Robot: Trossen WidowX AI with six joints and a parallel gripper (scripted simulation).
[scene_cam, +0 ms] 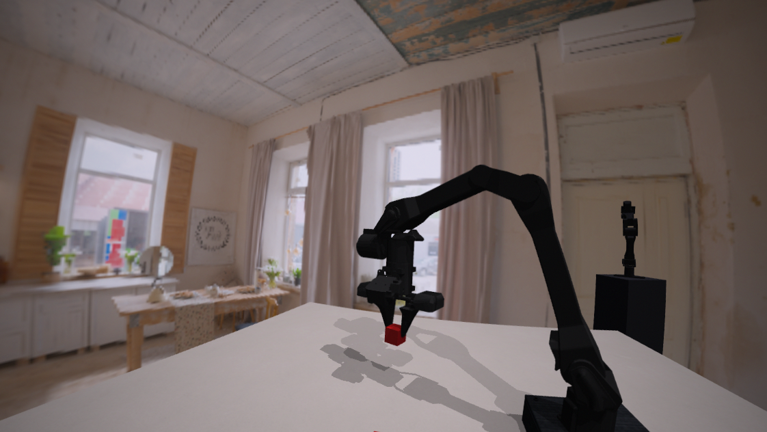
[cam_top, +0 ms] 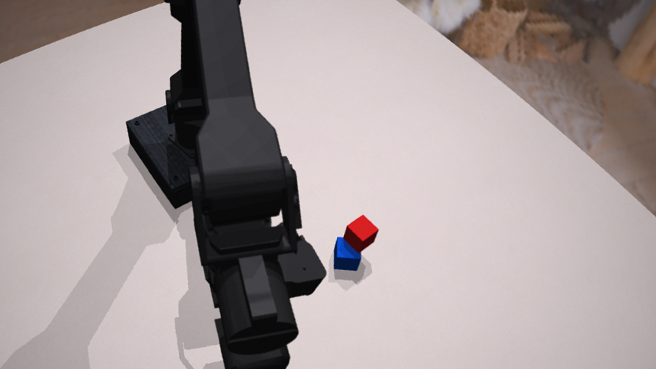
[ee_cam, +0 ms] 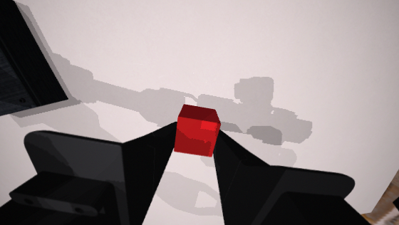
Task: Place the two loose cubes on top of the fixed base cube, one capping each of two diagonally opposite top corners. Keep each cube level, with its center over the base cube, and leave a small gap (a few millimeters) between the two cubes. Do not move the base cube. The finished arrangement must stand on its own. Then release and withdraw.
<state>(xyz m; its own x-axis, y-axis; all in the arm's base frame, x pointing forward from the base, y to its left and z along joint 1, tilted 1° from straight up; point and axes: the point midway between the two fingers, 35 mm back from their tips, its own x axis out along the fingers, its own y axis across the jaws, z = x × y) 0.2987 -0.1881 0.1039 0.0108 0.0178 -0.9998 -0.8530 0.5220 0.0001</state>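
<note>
Now: the blue base cube 22 cm to the left of my gripper tip and 10 cm below it.
</note>
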